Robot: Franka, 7 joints.
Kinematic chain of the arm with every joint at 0, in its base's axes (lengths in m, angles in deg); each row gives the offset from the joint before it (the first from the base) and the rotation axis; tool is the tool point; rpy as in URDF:
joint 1: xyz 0 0 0.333 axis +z
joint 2: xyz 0 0 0 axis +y
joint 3: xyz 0 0 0.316 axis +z
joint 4: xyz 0.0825 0 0 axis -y
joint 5: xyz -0.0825 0 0.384 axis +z
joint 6: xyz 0 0 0 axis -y
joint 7: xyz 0.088 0 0 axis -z
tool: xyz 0 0 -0.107 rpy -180 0 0
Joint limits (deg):
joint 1: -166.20..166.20
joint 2: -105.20..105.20
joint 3: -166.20..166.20
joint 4: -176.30..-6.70
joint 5: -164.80..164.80
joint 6: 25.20..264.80
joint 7: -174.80..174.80
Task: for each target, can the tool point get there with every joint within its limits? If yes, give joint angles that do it. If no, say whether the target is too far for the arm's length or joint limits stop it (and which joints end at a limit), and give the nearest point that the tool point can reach.
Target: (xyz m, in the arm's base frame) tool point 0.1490 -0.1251 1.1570
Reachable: yes | joints -107.62 -0.08 84.70 -24.19 61.94 169.07 -75.42
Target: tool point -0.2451 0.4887 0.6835
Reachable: yes | joints -17.32 -50.80 85.78 -48.90 -1.13 43.36 1.89
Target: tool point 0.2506 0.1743 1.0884
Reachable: yes | joints 24.52 -14.25 9.57 -56.83 -62.49 128.60 -86.09
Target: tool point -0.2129 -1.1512 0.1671
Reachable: no: too far | nearest point -0.1545 -0.8352 0.2126 | short by 0.325 m
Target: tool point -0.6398 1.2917 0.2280
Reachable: no: too far | nearest point -0.3798 0.7667 0.2707 | short by 0.587 m
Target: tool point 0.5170 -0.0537 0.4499
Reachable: yes | joints -81.33 86.03 89.20 -131.42 118.31 70.57 -67.50
